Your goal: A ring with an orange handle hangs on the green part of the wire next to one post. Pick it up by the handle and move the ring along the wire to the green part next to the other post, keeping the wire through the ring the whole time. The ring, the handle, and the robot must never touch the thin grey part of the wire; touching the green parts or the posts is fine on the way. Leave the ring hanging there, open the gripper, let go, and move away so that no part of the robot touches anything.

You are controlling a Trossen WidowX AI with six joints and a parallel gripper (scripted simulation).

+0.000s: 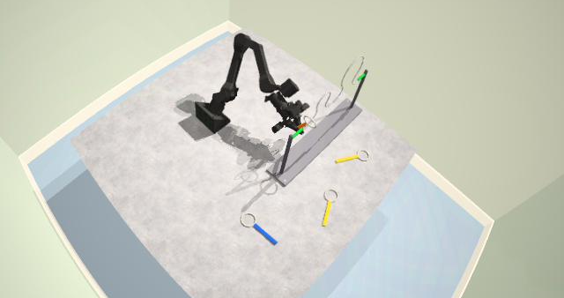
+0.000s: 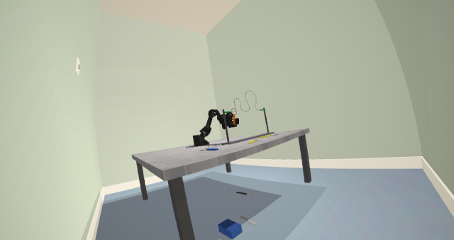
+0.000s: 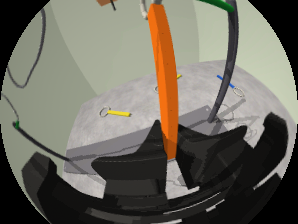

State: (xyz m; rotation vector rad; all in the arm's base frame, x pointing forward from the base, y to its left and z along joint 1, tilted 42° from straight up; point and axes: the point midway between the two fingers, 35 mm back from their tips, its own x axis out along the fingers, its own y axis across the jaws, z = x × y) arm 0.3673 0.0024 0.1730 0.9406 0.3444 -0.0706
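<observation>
The orange-handled ring lies 1 cm ahead of my gripper tip, 2 cm to the right of it and 9 cm above it. Round my gripper tip: blue-handled ring 7 cm ahead, 41 cm to the right, 13 cm below; blue box 24 cm ahead, 50 cm to the right, 61 cm below.
</observation>
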